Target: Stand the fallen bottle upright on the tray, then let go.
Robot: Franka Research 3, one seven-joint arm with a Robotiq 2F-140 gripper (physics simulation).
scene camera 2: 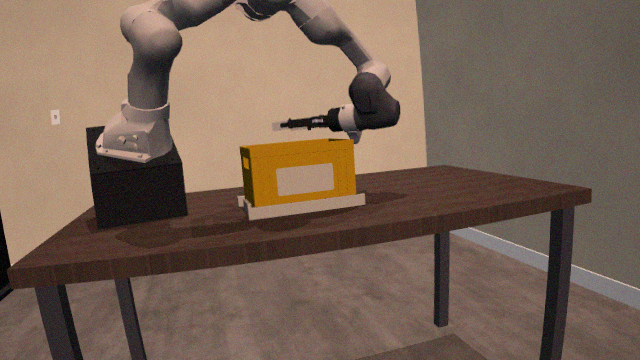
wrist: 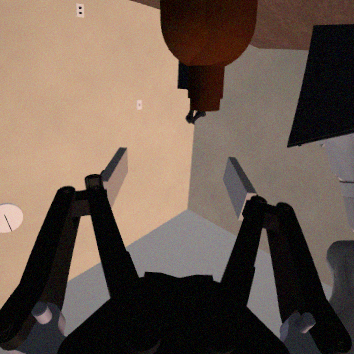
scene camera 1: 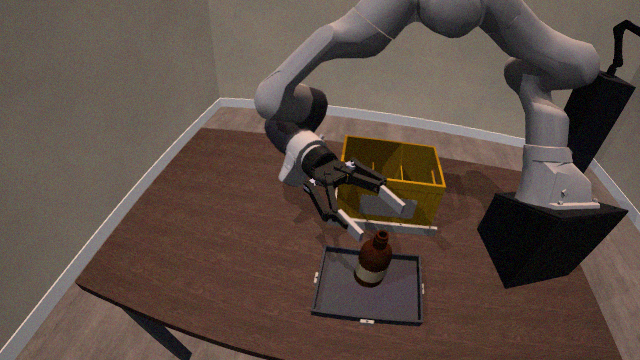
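Observation:
A brown bottle (scene camera 1: 375, 260) with a cream label stands upright on the dark grey tray (scene camera 1: 345, 305), near its back edge. In the wrist view the bottle (wrist: 207, 35) shows neck-down at the top, beyond the fingertips, with its lower part out of the picture. My gripper (scene camera 1: 382, 218) (scene camera 2: 276, 126) (wrist: 176, 163) is open with nothing between its fingers. It hangs level, above and behind the bottle, apart from it. The bottle and the tray do not show in scene camera 2's view, where the crate blocks part of the table.
A yellow crate (scene camera 1: 390, 190) (scene camera 2: 265, 175) with inner dividers stands behind the tray, inside a low white border (scene camera 1: 410, 228) (scene camera 2: 310, 205). The arm's black base block (scene camera 1: 545, 245) (scene camera 2: 140, 190) stands at the right in scene camera 1's view. The wooden table (scene camera 1: 215, 240) (scene camera 2: 450, 195) carries them.

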